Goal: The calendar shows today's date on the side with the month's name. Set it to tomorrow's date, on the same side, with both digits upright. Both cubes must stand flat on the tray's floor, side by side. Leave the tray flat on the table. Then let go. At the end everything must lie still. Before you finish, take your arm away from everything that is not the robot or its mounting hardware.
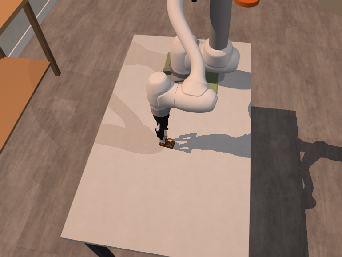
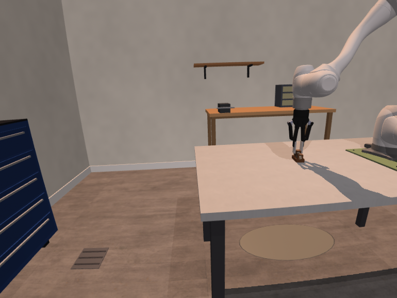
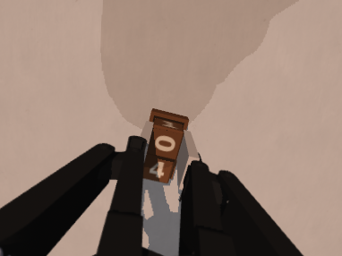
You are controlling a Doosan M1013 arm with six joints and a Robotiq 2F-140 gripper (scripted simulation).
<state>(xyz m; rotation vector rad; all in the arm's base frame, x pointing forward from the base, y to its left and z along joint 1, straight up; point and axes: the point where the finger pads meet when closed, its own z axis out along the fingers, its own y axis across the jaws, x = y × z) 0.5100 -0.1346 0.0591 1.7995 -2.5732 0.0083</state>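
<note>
Right now my hand is 3 cm above the brown digit cube. Also, from my hand: tray: 2 cm to the left, 6 cm below.
</note>
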